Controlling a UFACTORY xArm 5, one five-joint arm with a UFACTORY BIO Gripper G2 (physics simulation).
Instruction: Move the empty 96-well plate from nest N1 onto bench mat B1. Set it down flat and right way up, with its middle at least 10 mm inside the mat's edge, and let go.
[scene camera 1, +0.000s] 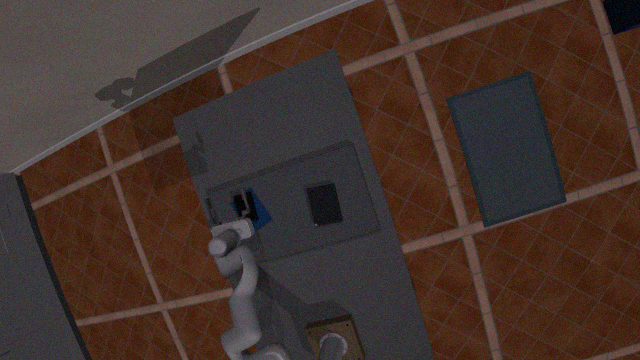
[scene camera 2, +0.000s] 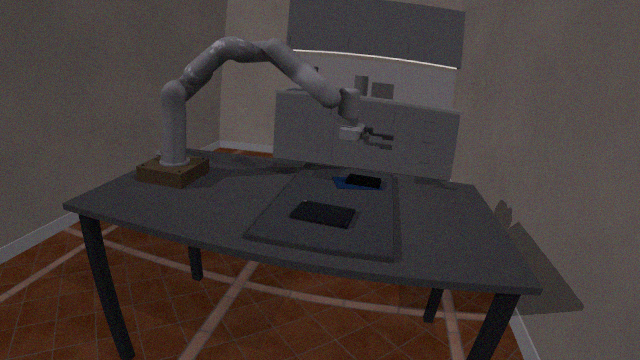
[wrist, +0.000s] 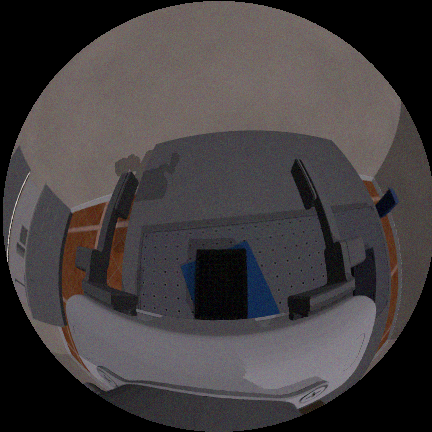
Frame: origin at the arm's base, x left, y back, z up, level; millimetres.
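Seen in the pictures: end effector, tool point: (scene camera 1: 225, 199) (scene camera 2: 386, 141) (wrist: 209, 183); arm's base, origin of the base link: (scene camera 1: 333, 344) (scene camera 2: 174, 162).
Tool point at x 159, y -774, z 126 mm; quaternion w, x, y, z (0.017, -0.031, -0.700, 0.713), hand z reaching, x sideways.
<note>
Offsets run from my tool point to a thing's top centre. Level surfaces: height alone.
The black 96-well plate {dy +68, dx +10, dz -154 mm} (scene camera 1: 239, 204) (scene camera 2: 363, 181) (wrist: 221, 284) lies flat on the blue bench mat B1 {dz -168 mm} (scene camera 1: 263, 219) (scene camera 2: 342, 184) (wrist: 262, 287). It is turned relative to the mat, and its far left corner reaches past the mat's edge in the wrist view. Its wells are too dark to make out. My gripper (scene camera 2: 391, 142) (wrist: 215, 170) is open and empty, well above the plate and apart from it. The gripper body hides the plate's near end in the wrist view. The dark nest N1 {dy +165, dx -332, dz -155 mm} (scene camera 1: 325, 204) (scene camera 2: 323, 214) (wrist: 364, 275) holds no visible plate.
Plate, mat and nest are on a raised, perforated grey board {dz -170 mm} (scene camera 1: 290, 235) (scene camera 2: 370, 235) (wrist: 295, 250) on the grey table {dz -183 mm} (scene camera 1: 280, 110) (scene camera 2: 450, 240) (wrist: 240, 170). The arm's wooden base block (scene camera 1: 352, 330) (scene camera 2: 172, 172) stands at the other end. A wall rises beyond the table.
</note>
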